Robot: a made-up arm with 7 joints.
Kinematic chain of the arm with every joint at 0, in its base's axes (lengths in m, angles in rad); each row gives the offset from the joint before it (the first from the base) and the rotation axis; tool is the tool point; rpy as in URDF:
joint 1: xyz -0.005 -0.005 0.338 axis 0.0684 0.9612 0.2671
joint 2: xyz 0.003 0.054 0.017 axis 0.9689 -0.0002 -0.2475
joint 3: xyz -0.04 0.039 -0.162 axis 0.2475 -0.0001 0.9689
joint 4: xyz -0.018 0.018 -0.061 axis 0.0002 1 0
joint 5: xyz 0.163 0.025 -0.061 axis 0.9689 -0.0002 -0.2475
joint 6: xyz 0.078 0.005 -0.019 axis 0.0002 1 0
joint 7: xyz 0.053 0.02 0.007 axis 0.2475 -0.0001 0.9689
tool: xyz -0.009 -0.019 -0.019 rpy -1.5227 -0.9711 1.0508
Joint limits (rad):
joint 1: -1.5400..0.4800
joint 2: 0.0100..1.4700
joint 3: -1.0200..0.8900
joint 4: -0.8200..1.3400
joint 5: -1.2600..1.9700
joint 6: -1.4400..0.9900
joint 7: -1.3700..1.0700
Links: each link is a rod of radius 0.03 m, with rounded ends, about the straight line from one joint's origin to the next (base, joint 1, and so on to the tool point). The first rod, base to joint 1, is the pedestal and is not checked.
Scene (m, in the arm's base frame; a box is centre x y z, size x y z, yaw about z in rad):
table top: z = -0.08
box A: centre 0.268 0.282 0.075 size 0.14 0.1 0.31 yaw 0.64
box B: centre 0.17 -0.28 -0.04 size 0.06 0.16 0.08 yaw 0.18
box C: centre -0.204 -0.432 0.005 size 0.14 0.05 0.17 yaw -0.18
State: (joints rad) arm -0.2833 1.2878 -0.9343 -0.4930 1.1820 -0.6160 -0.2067
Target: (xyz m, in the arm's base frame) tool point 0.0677 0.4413 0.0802
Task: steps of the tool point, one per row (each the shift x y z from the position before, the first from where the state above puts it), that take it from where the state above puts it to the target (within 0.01 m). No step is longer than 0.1 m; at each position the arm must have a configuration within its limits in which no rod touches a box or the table.
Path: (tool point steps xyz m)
1: -0.0315 0.0207 -0.0306
2: -0.0371 0.0185 -0.0240
3: -0.0420 0.0160 -0.0171
4: -0.0461 0.0133 -0.0094
5: 0.0018 0.0473 -0.0316
6: 0.0066 0.0552 -0.0201
7: 0.0110 0.0606 -0.0068
8: 0.0144 0.0630 0.0084
9: 0.0159 0.0618 0.0246

